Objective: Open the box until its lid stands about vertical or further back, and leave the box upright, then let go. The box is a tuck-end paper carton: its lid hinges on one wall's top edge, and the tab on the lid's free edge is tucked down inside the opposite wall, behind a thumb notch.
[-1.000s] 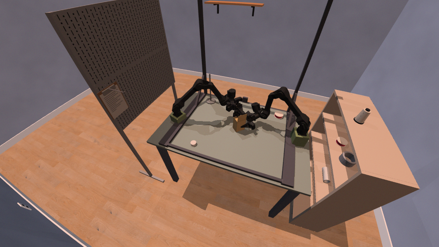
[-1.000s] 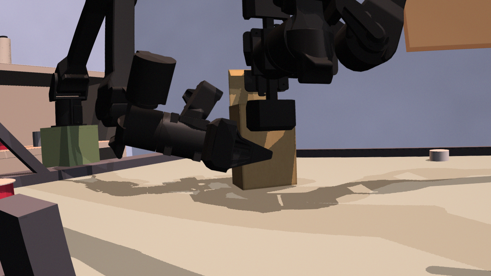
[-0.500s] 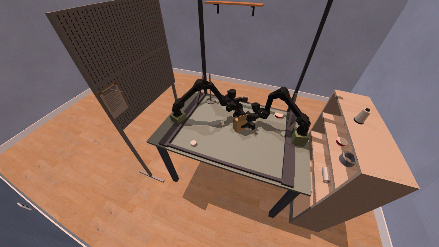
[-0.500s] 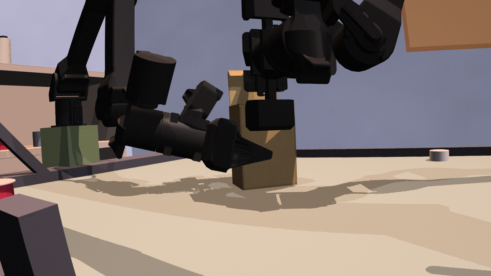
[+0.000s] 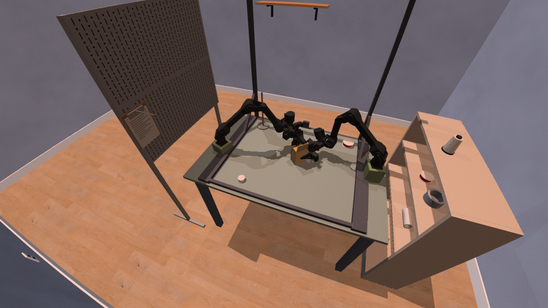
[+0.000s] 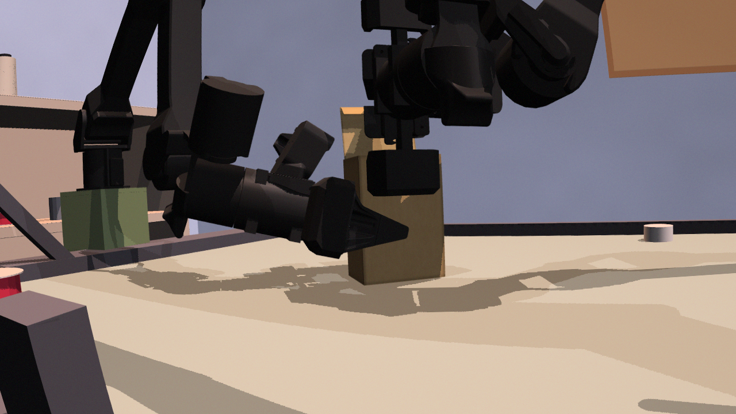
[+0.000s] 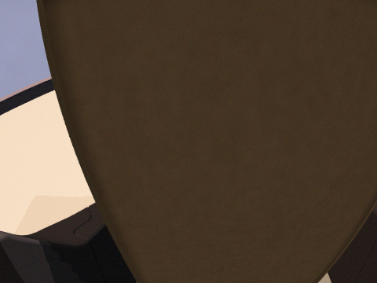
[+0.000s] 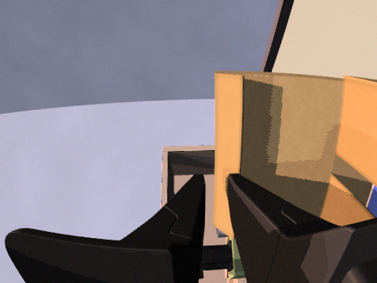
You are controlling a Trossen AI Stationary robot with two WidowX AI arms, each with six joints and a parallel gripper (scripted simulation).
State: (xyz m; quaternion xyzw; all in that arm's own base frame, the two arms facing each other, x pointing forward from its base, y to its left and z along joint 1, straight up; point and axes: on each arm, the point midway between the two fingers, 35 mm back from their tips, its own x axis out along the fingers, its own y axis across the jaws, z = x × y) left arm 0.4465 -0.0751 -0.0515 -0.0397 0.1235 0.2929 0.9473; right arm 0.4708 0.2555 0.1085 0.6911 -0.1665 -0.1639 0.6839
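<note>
My left gripper is now 30 mm short of the brown carton, 20 mm to the left of it and 50 mm below it.
</note>
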